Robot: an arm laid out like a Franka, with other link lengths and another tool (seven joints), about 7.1 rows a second.
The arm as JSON. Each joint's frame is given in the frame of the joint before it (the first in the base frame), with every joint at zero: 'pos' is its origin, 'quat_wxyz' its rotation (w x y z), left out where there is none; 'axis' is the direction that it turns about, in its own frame. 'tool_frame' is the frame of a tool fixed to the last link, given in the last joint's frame.
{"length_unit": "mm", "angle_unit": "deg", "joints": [
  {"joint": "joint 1", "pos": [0.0, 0.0, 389.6], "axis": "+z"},
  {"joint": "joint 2", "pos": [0.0, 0.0, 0.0], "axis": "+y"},
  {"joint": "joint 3", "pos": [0.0, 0.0, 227.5], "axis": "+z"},
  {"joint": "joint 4", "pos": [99.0, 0.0, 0.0], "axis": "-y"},
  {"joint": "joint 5", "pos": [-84.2, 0.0, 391.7], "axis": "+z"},
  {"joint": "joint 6", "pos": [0.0, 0.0, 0.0], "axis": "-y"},
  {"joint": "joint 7", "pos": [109.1, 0.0, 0.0], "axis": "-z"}
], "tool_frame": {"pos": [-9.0, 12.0, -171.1], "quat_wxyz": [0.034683, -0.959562, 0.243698, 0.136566]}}
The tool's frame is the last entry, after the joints.
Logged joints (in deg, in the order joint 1, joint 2, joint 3, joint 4, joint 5, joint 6, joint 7), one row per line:
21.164 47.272 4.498 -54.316 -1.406 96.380 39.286
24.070 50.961 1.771 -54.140 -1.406 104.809 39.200
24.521 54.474 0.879 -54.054 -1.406 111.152 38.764
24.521 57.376 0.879 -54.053 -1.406 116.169 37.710
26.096 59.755 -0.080 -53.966 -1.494 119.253 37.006
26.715 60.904 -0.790 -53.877 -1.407 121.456 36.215
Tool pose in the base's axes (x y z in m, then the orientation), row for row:
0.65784 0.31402 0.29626 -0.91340 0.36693 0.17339 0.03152
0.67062 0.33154 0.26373 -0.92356 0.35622 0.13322 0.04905
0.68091 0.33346 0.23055 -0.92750 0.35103 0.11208 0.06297
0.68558 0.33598 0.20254 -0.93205 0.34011 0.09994 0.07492
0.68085 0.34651 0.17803 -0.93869 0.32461 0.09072 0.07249
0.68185 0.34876 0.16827 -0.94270 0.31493 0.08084 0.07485
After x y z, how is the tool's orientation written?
As a quaternion, x y z w.
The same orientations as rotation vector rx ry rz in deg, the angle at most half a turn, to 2 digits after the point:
-161.19 64.75 30.60
-161.24 62.19 23.26
-160.57 60.77 19.40
-160.21 58.46 17.18
-161.59 55.88 15.62
-162.05 54.14 13.90

